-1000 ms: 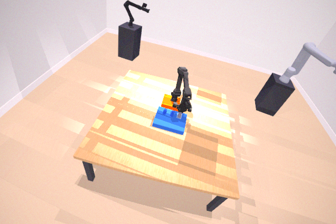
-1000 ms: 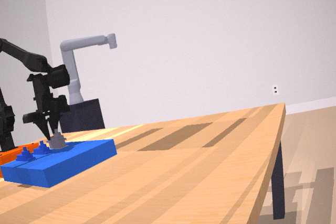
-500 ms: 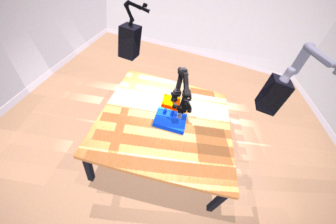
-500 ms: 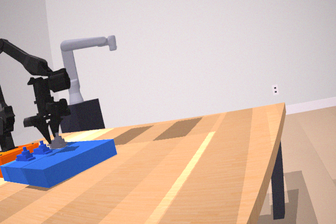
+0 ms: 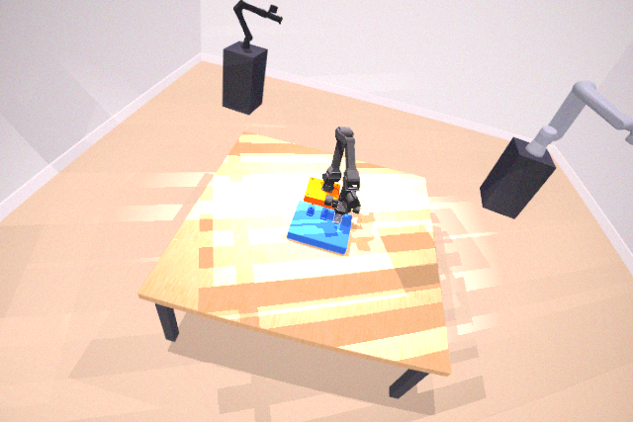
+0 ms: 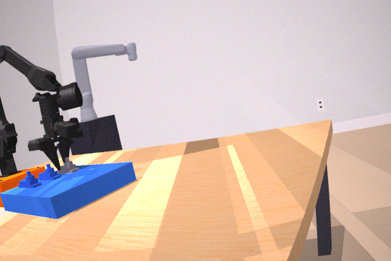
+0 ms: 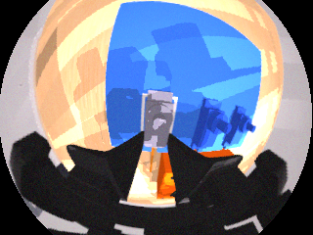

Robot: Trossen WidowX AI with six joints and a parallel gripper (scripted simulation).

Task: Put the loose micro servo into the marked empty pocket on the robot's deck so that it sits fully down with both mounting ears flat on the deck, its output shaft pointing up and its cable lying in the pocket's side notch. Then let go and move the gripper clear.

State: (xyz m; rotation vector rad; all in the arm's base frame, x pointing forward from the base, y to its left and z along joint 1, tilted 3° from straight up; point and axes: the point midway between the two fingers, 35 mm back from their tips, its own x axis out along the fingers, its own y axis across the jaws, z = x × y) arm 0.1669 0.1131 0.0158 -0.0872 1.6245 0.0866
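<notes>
The blue deck lies 130 mm ahead of my gripper tip, 60 mm to the right of it and 30 mm below it.
</notes>
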